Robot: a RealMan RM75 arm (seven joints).
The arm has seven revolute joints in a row. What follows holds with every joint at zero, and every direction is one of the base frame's.
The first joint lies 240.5 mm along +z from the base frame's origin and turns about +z.
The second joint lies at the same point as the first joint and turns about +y.
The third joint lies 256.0 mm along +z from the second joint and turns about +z.
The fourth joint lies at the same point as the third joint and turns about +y.
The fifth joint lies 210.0 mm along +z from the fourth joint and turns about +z.
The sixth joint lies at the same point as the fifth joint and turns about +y.
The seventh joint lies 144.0 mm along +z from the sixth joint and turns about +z.
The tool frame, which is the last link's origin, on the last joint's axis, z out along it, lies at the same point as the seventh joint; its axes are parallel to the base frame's.
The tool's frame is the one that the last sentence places.
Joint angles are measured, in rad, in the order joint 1, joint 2, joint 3, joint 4, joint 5, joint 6, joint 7. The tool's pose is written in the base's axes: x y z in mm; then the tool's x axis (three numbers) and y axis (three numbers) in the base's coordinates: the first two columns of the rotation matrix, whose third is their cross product. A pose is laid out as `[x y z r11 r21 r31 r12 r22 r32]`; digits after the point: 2 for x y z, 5 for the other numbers.
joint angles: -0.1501, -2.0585, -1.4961, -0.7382, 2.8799, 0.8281, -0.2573
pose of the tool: [-322.43 335.90 51.85 0.59464 -0.11995 0.79500 0.80042 -0.00477 -0.59941]
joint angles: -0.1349, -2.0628, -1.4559, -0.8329, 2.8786, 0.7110, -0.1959
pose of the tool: [-307.78 342.50 41.24 0.63112 -0.06648 0.77283 0.77251 -0.03619 -0.63397]
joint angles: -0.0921, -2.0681, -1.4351, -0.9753, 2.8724, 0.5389, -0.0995
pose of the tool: [-296.06 344.57 36.77 0.68381 0.00480 0.72965 0.72912 -0.04300 -0.68303]
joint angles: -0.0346, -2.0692, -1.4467, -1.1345, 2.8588, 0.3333, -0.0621
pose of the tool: [-292.18 342.15 43.10 0.68370 0.09521 0.72352 0.72798 -0.01966 -0.68532]
